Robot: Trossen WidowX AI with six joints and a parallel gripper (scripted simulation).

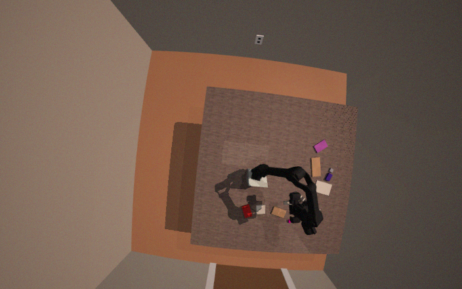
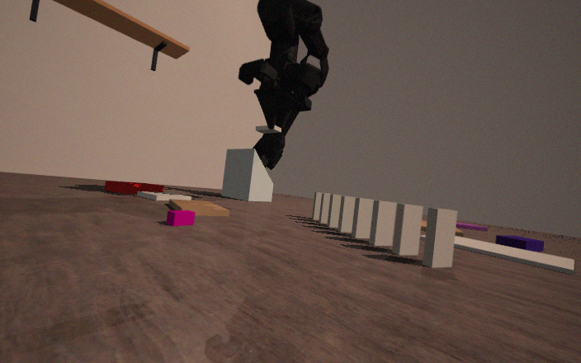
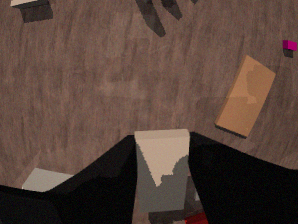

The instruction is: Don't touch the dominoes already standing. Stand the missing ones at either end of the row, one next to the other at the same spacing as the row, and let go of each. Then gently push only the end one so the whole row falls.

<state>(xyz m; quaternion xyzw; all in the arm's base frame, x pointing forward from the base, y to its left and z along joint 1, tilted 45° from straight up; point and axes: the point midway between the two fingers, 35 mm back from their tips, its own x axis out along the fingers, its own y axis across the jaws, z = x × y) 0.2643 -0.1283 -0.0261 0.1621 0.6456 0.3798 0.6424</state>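
My gripper tip is 2 cm short of the tan slab, 15 cm to the left of it and 16 cm above it. Round my gripper tip: magenta cube (13 cm ahead, 20 cm to the right, 16 cm below); red block (23 cm behind, 19 cm to the right, 15 cm below); white tile (13 cm behind, 16 cm to the right, 16 cm below).
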